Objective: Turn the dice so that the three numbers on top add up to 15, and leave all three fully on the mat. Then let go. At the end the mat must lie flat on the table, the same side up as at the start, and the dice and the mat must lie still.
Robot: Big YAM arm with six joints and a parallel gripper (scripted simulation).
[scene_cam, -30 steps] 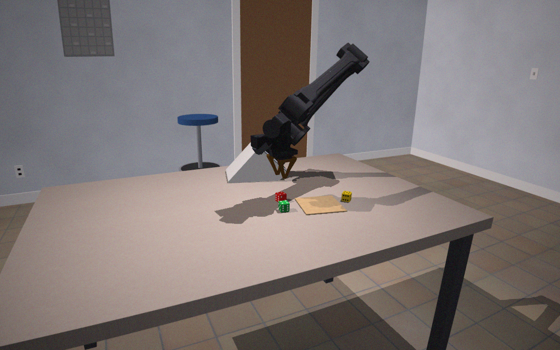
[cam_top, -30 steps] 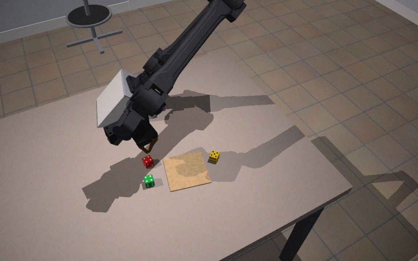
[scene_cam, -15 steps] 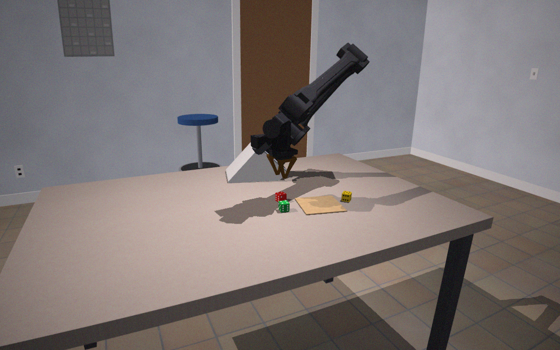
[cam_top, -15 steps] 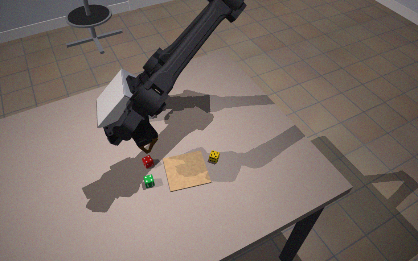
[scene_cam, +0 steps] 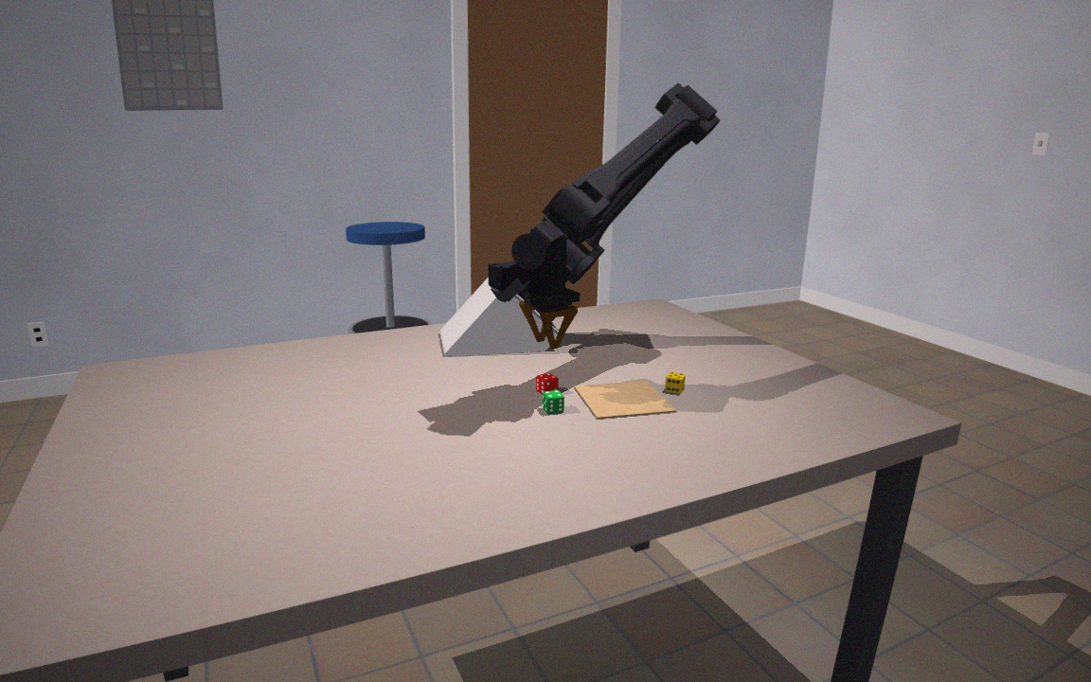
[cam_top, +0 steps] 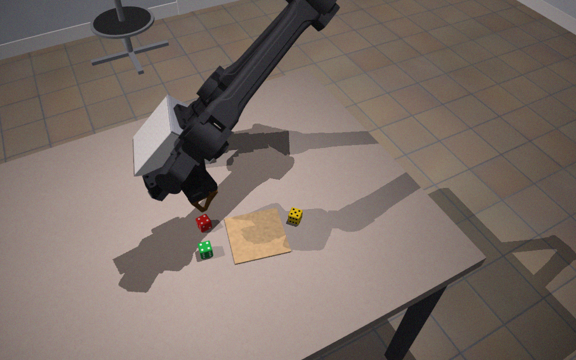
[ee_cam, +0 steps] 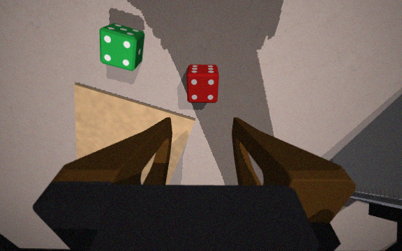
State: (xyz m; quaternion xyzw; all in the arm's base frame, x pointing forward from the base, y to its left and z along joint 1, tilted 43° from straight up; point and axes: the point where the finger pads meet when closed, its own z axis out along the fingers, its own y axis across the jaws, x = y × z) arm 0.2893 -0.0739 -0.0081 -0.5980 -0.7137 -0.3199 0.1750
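My hand is 80 mm above the red die. Also, from my hand: yellow die: 60 mm ahead, 230 mm to the left, 80 mm below; tan mat: 70 mm ahead, 120 mm to the left, 100 mm below; green die: 80 mm ahead, 20 mm to the right, 80 mm below.
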